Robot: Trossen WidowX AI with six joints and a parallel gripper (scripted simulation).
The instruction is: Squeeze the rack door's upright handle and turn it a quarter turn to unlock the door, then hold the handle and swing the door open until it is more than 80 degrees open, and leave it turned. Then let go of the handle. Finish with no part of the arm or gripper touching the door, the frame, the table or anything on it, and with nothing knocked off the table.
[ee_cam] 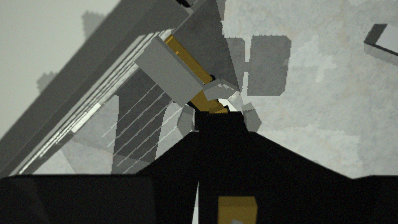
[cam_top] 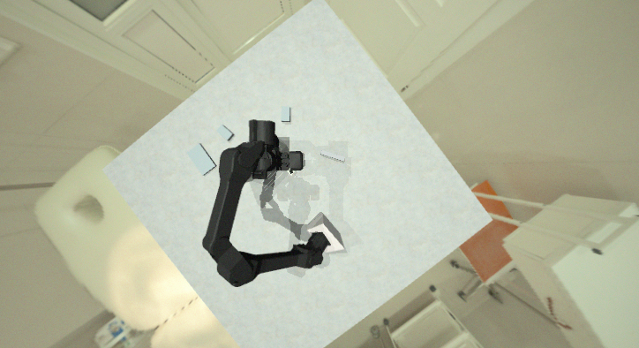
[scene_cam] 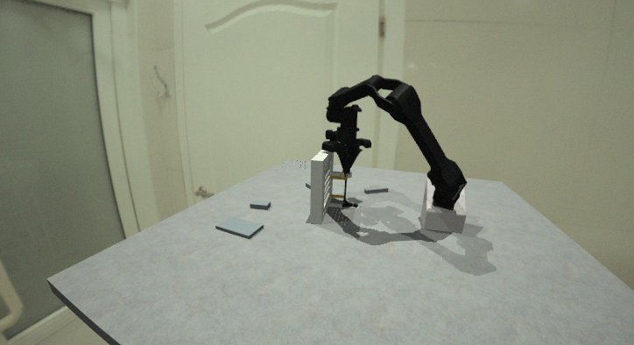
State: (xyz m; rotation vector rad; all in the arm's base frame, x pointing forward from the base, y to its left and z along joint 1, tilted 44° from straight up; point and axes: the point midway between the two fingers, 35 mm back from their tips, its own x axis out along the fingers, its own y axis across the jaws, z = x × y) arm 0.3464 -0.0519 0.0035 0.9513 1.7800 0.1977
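My gripper tip is 2 cm above the black upright handle. From my gripper tip the other things lie so: large plate: 32 cm to the left, 23 cm ahead, 13 cm below; then thin plate: 19 cm to the right, 13 cm below, 8 cm behind.
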